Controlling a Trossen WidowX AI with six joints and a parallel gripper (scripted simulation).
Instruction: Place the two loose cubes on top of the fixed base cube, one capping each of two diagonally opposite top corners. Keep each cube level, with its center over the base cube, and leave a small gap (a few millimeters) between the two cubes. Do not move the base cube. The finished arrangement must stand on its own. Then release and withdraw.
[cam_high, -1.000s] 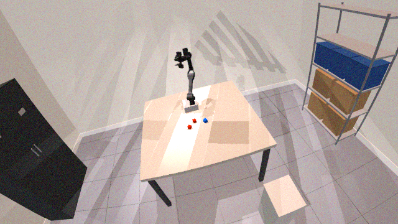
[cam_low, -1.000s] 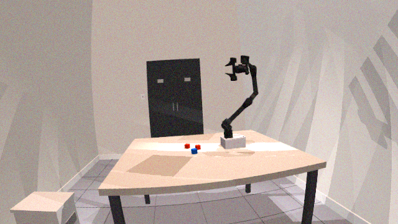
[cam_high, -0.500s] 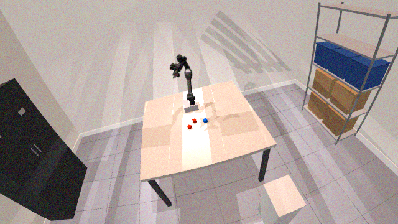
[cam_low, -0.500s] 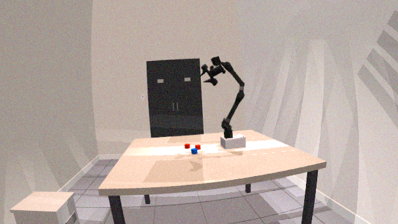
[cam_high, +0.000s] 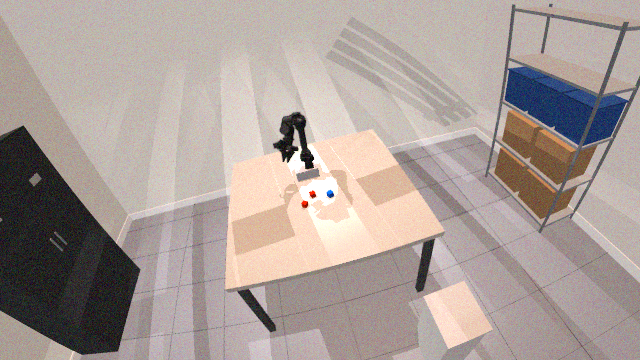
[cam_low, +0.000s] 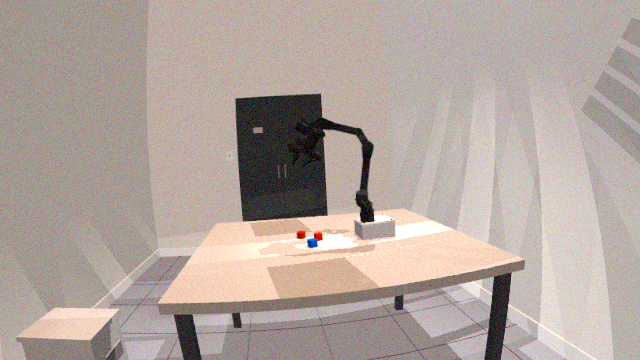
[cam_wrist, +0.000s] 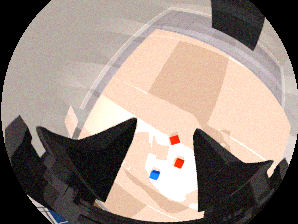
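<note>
Now: gripper tip 350 mm above the blue base cube, 220 mm to the right of it and 60 mm past it.
</note>
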